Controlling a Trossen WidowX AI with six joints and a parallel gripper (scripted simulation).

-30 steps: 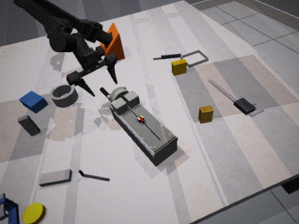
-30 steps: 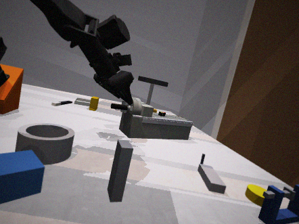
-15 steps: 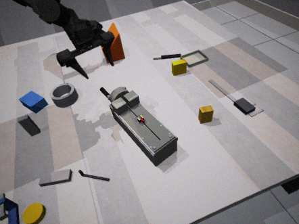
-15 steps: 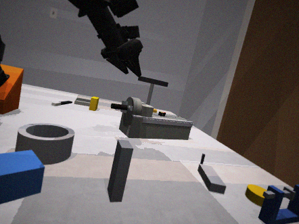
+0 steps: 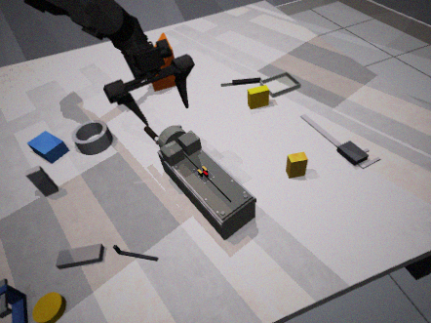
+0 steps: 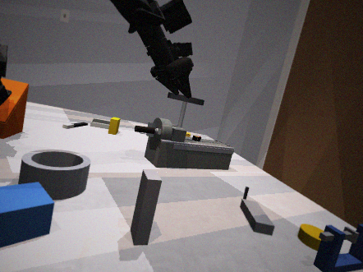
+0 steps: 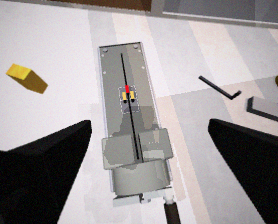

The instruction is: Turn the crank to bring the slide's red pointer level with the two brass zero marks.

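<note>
Right now my gripper tip is 80 mm past the dark crank handle, 60 mm to the left of it and 100 mm above it. Round my gripper tip: black hex key 180 mm ahead, 150 mm to the right, 190 mm below; yellow disc 240 mm ahead, 290 mm to the right, 190 mm below; red pointer 80 mm ahead, 50 mm to the left, 120 mm below.
</note>
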